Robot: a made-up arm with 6 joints.
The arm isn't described. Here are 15 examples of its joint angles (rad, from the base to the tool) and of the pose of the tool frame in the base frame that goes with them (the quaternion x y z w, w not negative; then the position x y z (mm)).
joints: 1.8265 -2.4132 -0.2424 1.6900 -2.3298 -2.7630
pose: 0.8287 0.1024 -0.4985 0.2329 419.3 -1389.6 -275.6
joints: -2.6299 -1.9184 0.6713 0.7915 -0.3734 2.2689
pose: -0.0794 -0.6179 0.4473 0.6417 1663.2 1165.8 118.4
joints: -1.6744 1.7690 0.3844 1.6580 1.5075 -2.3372
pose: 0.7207 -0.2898 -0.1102 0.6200 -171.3 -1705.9 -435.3
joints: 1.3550 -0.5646 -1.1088 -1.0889 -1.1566 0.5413
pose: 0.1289 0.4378 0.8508 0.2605 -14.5 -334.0 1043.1
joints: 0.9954 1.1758 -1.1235 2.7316 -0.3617 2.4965
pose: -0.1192 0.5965 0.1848 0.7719 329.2 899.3 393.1
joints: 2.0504 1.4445 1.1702 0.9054 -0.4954 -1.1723
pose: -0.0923 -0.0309 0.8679 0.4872 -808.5 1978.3 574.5
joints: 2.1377 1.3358 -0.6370 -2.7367 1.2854 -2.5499
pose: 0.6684 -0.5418 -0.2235 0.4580 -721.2 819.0 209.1
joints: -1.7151 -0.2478 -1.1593 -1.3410 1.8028 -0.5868
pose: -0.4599 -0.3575 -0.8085 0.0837 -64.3 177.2 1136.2
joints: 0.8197 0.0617 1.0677 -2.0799 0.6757 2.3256
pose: -0.0913 -0.4777 0.2381 0.8407 328.2 500.6 2285.3
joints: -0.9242 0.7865 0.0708 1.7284 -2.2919 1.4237
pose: -0.2931 -0.9137 -0.2632 0.0997 949.6 -1329.5 1224.0
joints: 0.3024 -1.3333 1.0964 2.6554 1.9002 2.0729
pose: 0.2674 -0.3963 0.5004 0.7218 -1915.5 -366.6 1016.0
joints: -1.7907 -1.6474 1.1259 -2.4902 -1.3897 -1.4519
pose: 0.1193 0.1151 0.3234 0.9316 624.5 1930.7 560.7
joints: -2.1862 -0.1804 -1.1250 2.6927 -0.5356 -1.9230
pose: -0.0976 0.5065 -0.5524 0.6548 -20.4 -257.2 1342.9
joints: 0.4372 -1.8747 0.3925 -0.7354 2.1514 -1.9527
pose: 0.0187 0.3200 -0.2308 0.9187 -1448.0 -833.1 515.4
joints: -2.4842 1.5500 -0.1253 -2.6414 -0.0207 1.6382
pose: 0.5329 -0.1038 -0.8280 0.1403 -870.8 -907.2 -205.7
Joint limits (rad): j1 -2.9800..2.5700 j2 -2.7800..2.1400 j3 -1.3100..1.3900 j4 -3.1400..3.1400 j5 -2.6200..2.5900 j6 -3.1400..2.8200
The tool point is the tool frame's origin. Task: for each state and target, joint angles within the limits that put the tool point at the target. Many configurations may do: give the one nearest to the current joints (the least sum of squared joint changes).
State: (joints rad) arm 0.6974 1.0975 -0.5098 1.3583 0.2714 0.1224
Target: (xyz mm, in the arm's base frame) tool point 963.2 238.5 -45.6
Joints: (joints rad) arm 0.3383 1.4986 -1.0412 1.2444 0.2530 0.1025
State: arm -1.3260 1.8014 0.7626 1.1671 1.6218 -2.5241
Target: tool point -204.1 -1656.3 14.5
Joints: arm -1.6208 1.4479 0.0108 1.0120 1.6663 -2.5412
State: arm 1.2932 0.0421 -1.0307 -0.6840 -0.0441 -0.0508
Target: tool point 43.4 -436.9 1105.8
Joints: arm 1.2144 -0.8190 -0.9872 -0.4949 -0.0379 -0.0310
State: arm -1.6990 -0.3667 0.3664 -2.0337 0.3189 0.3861
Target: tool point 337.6 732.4 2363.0
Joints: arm -1.7598 -0.4771 1.3900 -2.4840 0.1900 0.2824
